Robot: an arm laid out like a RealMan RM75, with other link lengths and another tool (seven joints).
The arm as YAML. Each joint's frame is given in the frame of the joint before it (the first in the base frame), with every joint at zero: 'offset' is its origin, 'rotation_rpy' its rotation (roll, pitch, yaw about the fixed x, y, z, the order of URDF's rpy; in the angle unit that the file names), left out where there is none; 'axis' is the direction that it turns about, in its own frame. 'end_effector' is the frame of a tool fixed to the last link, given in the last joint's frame.
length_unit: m
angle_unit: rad
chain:
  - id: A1
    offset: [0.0, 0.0, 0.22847]
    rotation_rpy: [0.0, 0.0, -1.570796]
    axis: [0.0, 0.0, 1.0]
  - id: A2
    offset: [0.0, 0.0, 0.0]
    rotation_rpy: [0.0, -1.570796, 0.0]
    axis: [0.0, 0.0, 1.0]
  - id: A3
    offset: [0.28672, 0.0, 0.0]
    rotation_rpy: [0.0, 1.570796, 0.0]
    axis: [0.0, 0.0, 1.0]
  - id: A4
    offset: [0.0, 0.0, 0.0]
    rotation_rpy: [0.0, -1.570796, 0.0]
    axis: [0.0, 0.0, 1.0]
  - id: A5
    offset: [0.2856, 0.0, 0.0]
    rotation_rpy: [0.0, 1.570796, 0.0]
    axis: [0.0, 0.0, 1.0]
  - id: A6
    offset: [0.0, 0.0, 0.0]
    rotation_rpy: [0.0, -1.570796, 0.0]
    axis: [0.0, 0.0, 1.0]
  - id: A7
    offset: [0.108, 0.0, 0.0]
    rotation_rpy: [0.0, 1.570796, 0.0]
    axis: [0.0, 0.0, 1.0]
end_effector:
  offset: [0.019, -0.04, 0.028]
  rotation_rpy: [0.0, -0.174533, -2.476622]
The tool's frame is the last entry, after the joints.
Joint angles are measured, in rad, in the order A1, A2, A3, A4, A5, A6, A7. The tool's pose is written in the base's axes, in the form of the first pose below.
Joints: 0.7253, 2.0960, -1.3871, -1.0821, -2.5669, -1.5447, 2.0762
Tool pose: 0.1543 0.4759 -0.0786; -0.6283 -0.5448 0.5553; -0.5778 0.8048 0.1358; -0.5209 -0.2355 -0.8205
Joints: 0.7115, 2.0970, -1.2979, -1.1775, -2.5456, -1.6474, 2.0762
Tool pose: 0.1416 0.4739 -0.0462; -0.6723 -0.5417 0.5045; -0.5589 0.8184 0.1340; -0.4854 -0.1919 -0.8530
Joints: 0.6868, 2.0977, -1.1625, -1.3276, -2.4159, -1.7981, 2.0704
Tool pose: 0.1155 0.4614 0.0061; -0.7440 -0.5716 0.3460; -0.5625 0.8153 0.1373; -0.3606 -0.0925 -0.9281
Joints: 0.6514, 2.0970, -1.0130, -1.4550, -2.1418, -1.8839, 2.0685
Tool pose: 0.0871 0.4422 0.0678; -0.7817 -0.6220 0.0458; -0.6057 0.7746 0.1818; -0.1485 0.1144 -0.9823
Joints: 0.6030, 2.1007, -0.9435, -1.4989, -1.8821, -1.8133, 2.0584
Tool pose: 0.0748 0.4331 0.1095; -0.7651 -0.5994 -0.2352; -0.6438 0.7171 0.2670; 0.0087 0.3557 -0.9346
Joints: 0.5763, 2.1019, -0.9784, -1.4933, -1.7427, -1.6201, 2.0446
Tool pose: 0.0633 0.4445 0.1230; -0.7634 -0.5182 -0.3856; -0.6430 0.6660 0.3780; 0.0609 0.5366 -0.8417
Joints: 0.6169, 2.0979, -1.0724, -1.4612, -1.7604, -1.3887, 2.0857
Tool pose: 0.0382 0.4734 0.1093; -0.8040 -0.4511 -0.3874; -0.5936 0.6469 0.4787; 0.0347 0.6149 -0.7878
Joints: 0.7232, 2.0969, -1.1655, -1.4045, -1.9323, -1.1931, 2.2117
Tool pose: 0.0036 0.5079 0.0785; -0.8600 -0.4299 -0.2749; -0.5065 0.6539 0.5621; -0.0619 0.6226 -0.7801
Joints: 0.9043, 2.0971, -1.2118, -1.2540, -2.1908, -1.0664, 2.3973
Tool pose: -0.0304 0.5482 0.0380; -0.9020 -0.4205 -0.0984; -0.3874 0.6871 0.6146; -0.1908 0.5925 -0.7827
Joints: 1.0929, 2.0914, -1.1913, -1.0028, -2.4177, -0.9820, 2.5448
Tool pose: -0.0373 0.5888 -0.0010; -0.9182 -0.3849 0.0930; -0.2438 0.7346 0.6331; -0.3120 0.5587 -0.7684
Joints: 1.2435, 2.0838, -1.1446, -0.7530, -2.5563, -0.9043, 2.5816
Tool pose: -0.0341 0.6133 -0.0338; -0.8940 -0.3892 0.2221; -0.1738 0.7580 0.6287; -0.4131 0.5234 -0.7453
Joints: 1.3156, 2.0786, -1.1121, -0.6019, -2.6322, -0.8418, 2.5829
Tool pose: -0.0240 0.6231 -0.0523; -0.8682 -0.4016 0.2915; -0.1428 0.7648 0.6282; -0.4752 0.5037 -0.7214
